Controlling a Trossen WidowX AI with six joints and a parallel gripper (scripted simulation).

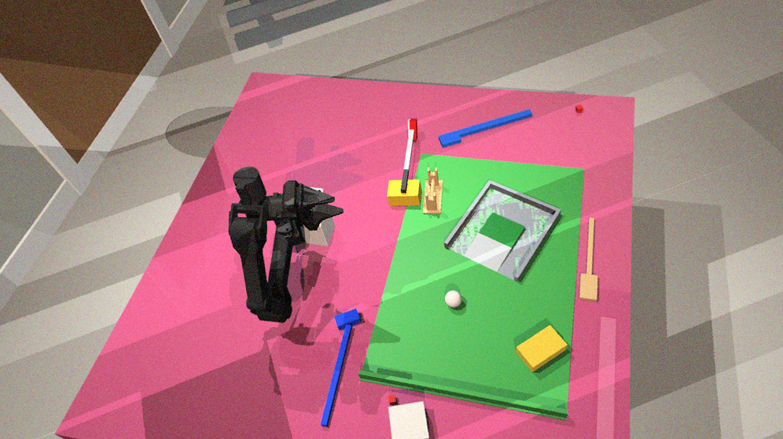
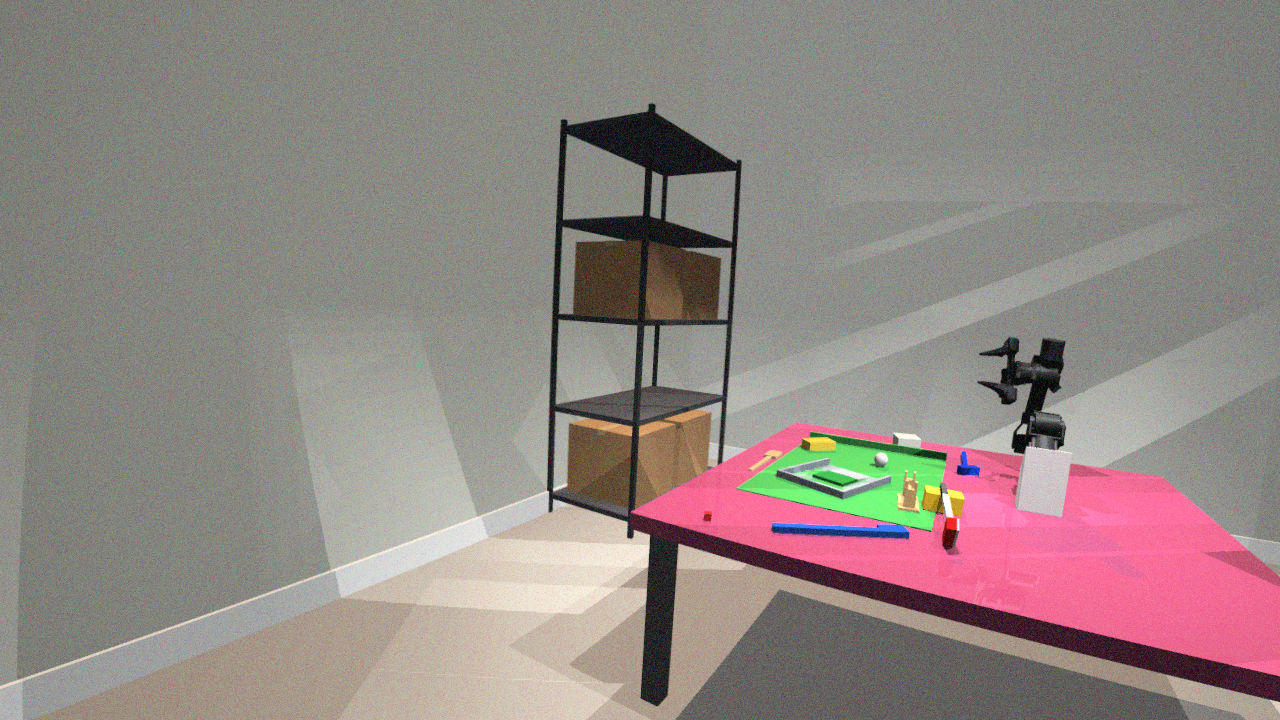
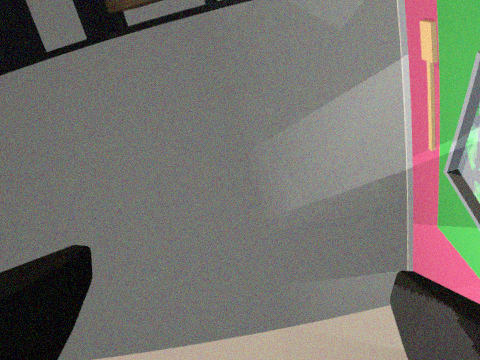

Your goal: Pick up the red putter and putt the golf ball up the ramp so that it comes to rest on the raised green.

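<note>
The red putter lies 43 cm to the left of my gripper tip, 30 cm below it and 3 cm ahead of it. The rest, counted from my gripper tip: wooden figure: 31 cm to the left, 31 cm below, 13 cm ahead; white golf ball: 32 cm below, 25 cm ahead, 2 cm to the right; green mat: 34 cm below, 30 cm ahead, 10 cm to the left.
</note>
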